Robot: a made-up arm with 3 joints. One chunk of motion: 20 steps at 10 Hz.
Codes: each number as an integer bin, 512 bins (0 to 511) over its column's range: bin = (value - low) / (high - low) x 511, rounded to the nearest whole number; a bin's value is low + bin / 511 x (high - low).
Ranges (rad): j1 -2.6..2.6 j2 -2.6..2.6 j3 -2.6..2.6
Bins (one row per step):
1: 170 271 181
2: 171 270 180
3: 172 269 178
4: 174 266 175
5: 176 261 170
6: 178 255 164
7: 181 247 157
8: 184 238 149
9: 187 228 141
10: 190 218 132
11: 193 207 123
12: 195 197 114
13: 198 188 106
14: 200 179 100
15: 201 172 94
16: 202 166 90
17: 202 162 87
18: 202 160 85
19: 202 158 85
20: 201 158 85
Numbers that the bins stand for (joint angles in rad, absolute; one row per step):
1: -0.8701 0.1577 -0.7581
2: -0.8599 0.1476 -0.7683
3: -0.8497 0.1374 -0.7886
4: -0.8294 0.1068 -0.8192
5: -0.8090 0.0560 -0.8701
6: -0.7886 -0.0051 -0.9311
7: -0.7581 -0.0865 -1.0023
8: -0.7276 -0.1781 -1.0838
9: -0.6971 -0.2798 -1.1652
10: -0.6665 -0.3816 -1.2568
11: -0.6360 -0.4935 -1.3483
12: -0.6157 -0.5953 -1.4399
13: -0.5851 -0.6869 -1.5213
14: -0.5648 -0.7785 -1.5824
15: -0.5546 -0.8497 -1.6434
16: -0.5444 -0.9108 -1.6841
17: -0.5444 -0.9515 -1.7147
18: -0.5444 -0.9718 -1.7350
19: -0.5444 -0.9922 -1.7350
20: -0.5546 -0.9922 -1.7350

